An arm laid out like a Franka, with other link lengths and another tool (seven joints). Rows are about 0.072 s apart.
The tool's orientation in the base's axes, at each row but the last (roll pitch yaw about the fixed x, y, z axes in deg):
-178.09 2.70 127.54
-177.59 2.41 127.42
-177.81 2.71 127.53
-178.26 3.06 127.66
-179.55 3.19 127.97
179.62 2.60 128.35
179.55 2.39 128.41
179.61 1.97 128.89
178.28 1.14 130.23
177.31 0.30 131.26
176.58 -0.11 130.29
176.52 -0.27 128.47
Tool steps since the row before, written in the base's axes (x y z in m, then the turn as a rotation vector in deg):
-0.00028 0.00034 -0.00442 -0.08 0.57 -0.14
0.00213 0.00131 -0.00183 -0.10 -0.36 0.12
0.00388 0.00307 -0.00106 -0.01 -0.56 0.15
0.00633 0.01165 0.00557 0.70 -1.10 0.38
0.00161 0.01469 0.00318 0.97 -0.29 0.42
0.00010 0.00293 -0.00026 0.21 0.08 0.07
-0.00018 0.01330 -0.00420 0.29 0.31 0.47
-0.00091 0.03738 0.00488 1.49 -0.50 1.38
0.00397 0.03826 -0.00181 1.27 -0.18 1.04
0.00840 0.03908 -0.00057 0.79 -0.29 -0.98
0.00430 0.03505 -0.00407 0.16 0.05 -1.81
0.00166 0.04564 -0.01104 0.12 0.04 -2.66
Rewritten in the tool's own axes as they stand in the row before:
0.00065 0.00013 0.00439 0.51 0.29 0.11
-0.00018 0.00256 0.00173 -0.23 -0.30 -0.10
0.00012 0.00498 0.00087 -0.44 -0.35 -0.12
0.00505 0.01195 -0.00621 -1.32 -0.13 -0.31
0.01040 0.01028 -0.00385 -0.85 0.58 -0.38
0.00225 0.00190 0.00017 -0.07 0.21 -0.07
0.01070 0.00809 0.00382 0.04 0.42 -0.47
0.02948 0.02280 -0.00574 -1.37 0.85 -1.33
0.02668 0.02769 0.00211 -0.98 0.88 -0.99
0.02384 0.03203 0.00195 -0.73 0.36 1.00
0.02395 0.02565 0.00566 -0.07 0.05 1.82
0.03465 0.02896 0.01299 -0.06 -0.04 2.66

